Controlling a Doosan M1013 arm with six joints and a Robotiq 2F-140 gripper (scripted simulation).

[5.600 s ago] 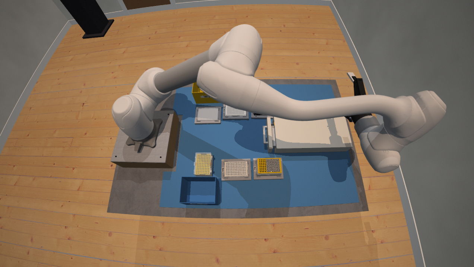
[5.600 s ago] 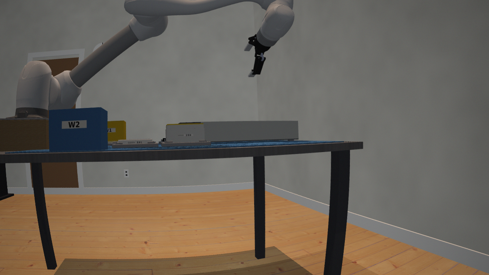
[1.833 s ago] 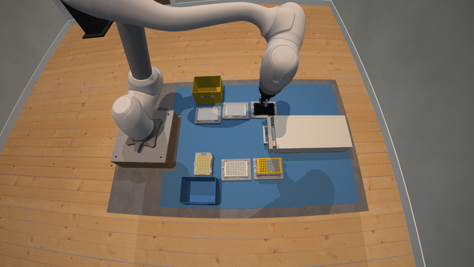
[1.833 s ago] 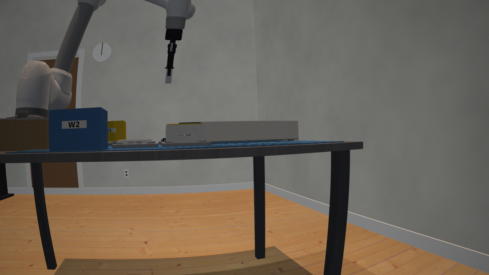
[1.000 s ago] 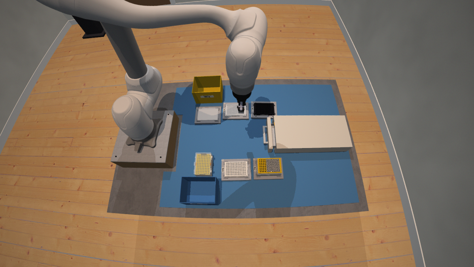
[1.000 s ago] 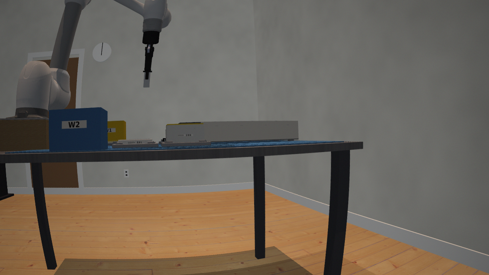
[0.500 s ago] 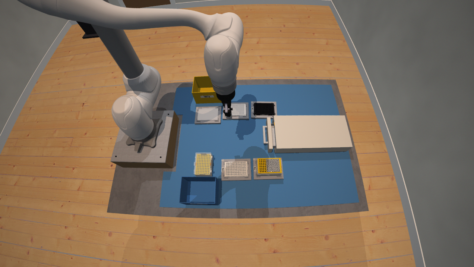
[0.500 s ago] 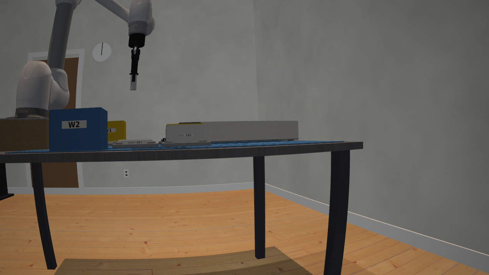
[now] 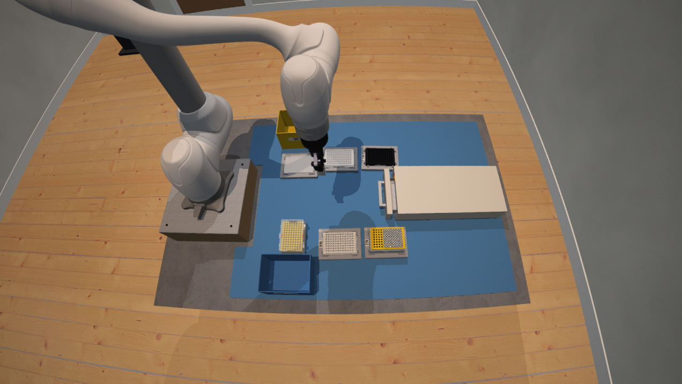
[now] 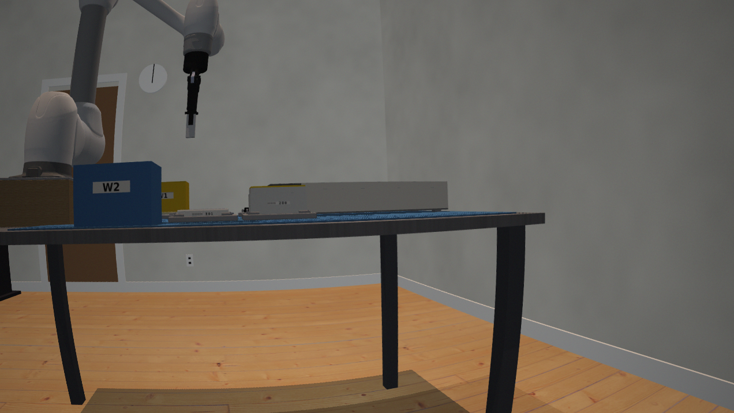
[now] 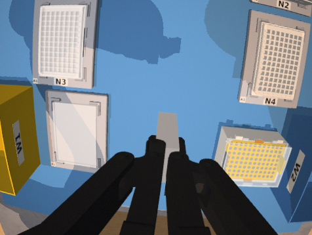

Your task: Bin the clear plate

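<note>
My hand is 250 mm above the nest, 190 mm to the right of it and 30 mm short of it. The rest, counted from my hand: white lid (240 mm below, 150 mm to the left, 140 mm behind); yellow-black rack (240 mm ahead, 200 mm below, 170 mm to the right); white plate (240 mm below, 190 mm to the right, 70 mm ahead).
</note>
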